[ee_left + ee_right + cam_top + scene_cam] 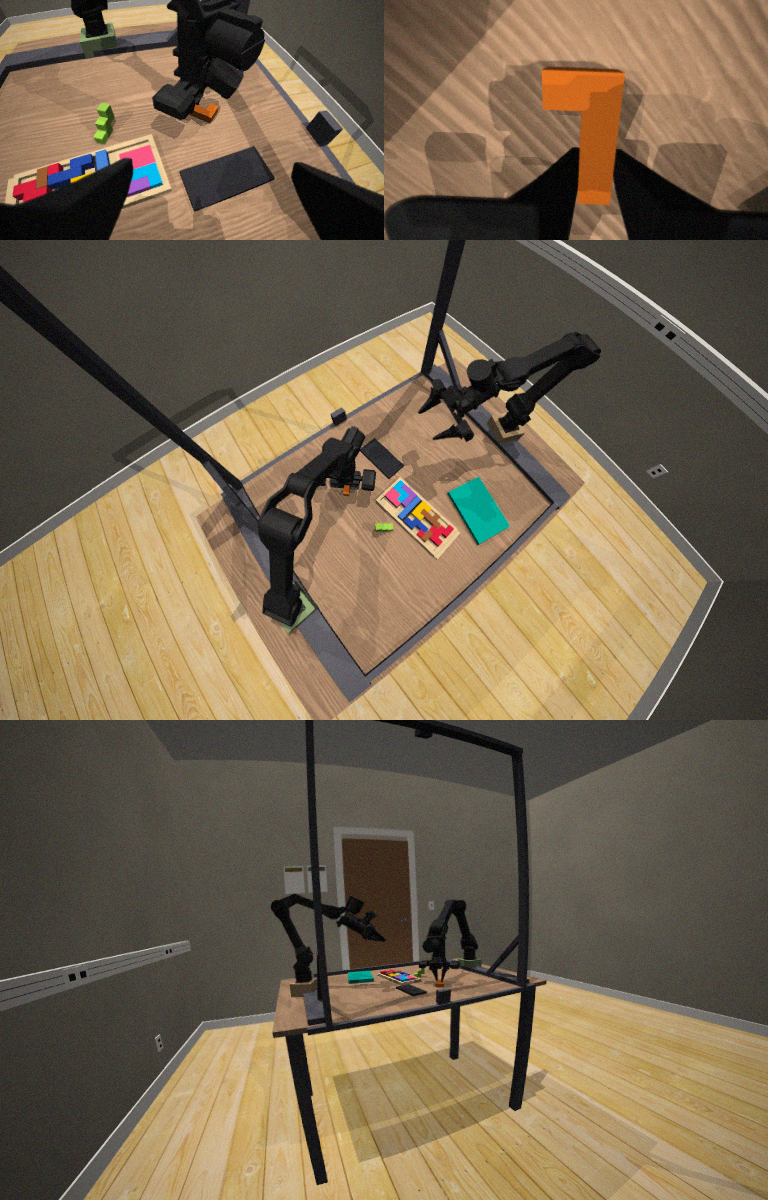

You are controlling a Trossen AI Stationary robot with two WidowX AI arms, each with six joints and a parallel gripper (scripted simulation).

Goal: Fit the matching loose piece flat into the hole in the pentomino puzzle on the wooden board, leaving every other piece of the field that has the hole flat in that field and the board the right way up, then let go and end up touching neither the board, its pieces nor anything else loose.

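My right hand is 13 cm short of the pink piece, 10 cm to the right of it and 3 cm above it. The rest, counted from my right hand: green piece (19 cm ahead, 1 cm to the left, 2 cm below); then orange piece (1 cm behind, 4 cm below); then black flat slab (1 cm behind, 16 cm to the left, 4 cm below).
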